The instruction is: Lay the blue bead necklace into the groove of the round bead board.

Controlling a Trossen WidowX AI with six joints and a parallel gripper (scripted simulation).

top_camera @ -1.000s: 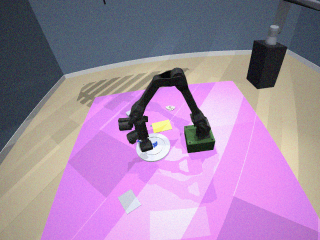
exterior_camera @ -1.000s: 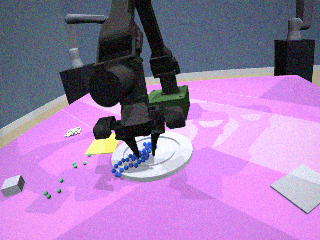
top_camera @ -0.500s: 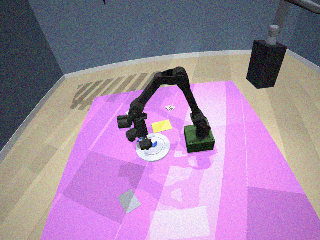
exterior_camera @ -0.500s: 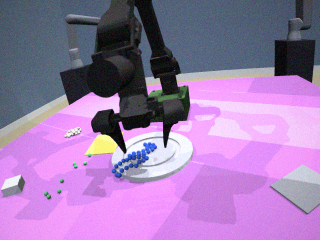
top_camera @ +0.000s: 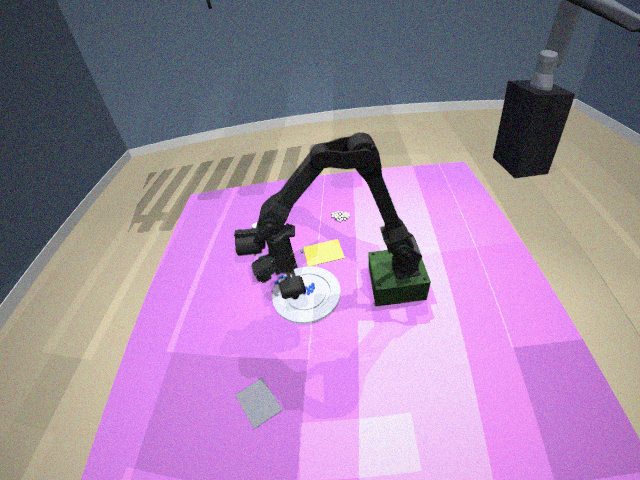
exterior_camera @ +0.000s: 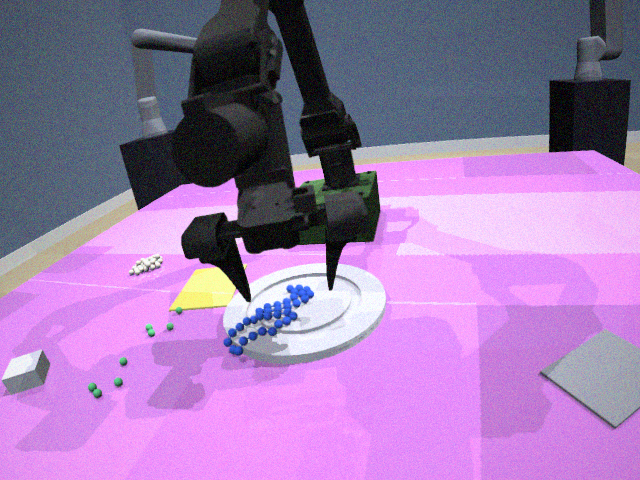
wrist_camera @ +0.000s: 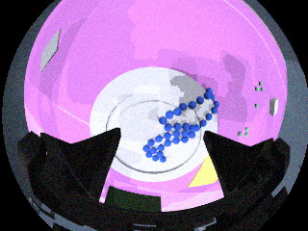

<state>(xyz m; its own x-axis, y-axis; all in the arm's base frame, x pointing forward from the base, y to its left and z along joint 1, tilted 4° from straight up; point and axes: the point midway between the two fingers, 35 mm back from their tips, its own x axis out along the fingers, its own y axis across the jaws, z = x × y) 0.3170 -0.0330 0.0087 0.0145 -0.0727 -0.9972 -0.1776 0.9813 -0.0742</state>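
Right now the round white bead board is 30 mm behind my gripper tip and 30 mm below it. Round my gripper tip: yellow sheet: 100 mm behind, 150 mm to the right, 40 mm below; then grey tile: 110 mm ahead, 310 mm to the left, 40 mm below; then cube: 110 mm ahead, 320 mm to the right, 30 mm below.
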